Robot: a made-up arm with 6 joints. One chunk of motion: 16 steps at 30 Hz.
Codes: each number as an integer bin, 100 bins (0 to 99) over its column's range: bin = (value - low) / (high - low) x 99, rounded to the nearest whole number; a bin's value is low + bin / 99 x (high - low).
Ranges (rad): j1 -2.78..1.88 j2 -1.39..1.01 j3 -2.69..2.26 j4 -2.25..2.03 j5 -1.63..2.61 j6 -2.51..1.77
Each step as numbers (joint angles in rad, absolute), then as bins.
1 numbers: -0.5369 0.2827 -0.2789 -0.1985 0.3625 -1.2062
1 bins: 48 69 48 47 47 30
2 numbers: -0.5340 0.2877 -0.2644 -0.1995 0.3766 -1.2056
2 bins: 48 69 49 47 47 30
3 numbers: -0.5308 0.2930 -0.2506 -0.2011 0.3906 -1.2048
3 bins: 48 69 49 47 47 30
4 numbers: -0.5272 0.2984 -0.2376 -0.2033 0.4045 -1.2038
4 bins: 48 70 49 47 48 30
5 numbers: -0.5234 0.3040 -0.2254 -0.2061 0.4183 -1.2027
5 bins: 48 70 49 47 48 30
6 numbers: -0.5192 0.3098 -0.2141 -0.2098 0.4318 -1.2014
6 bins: 48 70 50 47 48 30
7 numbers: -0.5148 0.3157 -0.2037 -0.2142 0.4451 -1.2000
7 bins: 48 70 50 47 48 30
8 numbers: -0.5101 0.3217 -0.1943 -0.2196 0.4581 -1.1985
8 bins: 48 71 50 47 49 30
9 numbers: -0.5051 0.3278 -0.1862 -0.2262 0.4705 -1.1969
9 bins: 48 71 50 47 49 30
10 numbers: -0.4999 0.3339 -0.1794 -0.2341 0.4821 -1.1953
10 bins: 48 71 50 47 49 30
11 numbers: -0.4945 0.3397 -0.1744 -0.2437 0.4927 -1.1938
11 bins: 49 71 50 46 50 30
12 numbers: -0.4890 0.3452 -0.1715 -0.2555 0.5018 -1.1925
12 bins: 49 72 50 46 50 30
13 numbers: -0.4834 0.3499 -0.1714 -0.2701 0.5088 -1.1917
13 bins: 49 72 50 46 50 30
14 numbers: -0.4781 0.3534 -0.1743 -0.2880 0.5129 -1.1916
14 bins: 49 72 50 45 50 30
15 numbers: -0.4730 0.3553 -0.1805 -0.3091 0.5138 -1.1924
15 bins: 49 72 50 45 50 30
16 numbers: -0.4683 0.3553 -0.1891 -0.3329 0.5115 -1.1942
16 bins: 49 72 50 44 50 30
